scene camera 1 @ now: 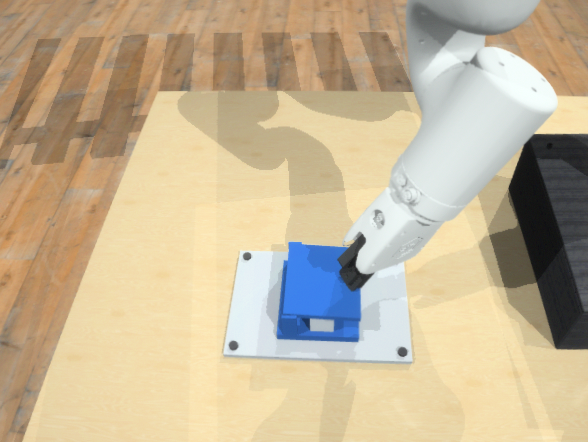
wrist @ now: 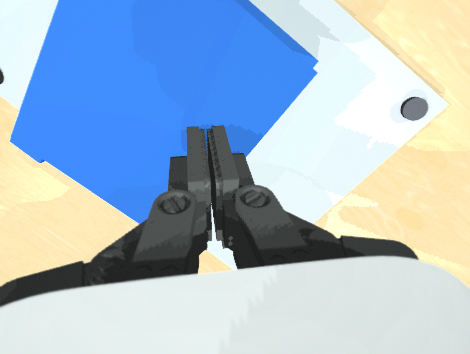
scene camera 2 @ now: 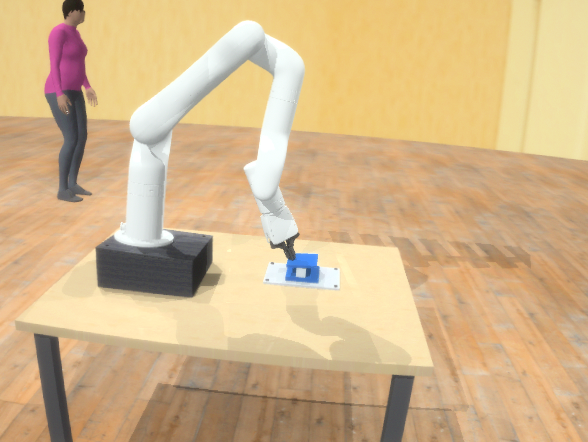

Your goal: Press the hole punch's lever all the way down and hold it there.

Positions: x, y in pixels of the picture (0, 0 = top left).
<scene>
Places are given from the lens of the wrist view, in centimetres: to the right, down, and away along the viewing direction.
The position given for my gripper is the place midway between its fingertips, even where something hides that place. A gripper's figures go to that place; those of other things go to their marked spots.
my gripper [wrist: 206, 155]: -1, -1, 13
blue lever [wrist: 111, 96]: -5, -4, 12
white plate [wrist: 363, 104]: 7, -4, 15
The marked spots on the white plate and the blue lever are 13 cm apart.
</scene>
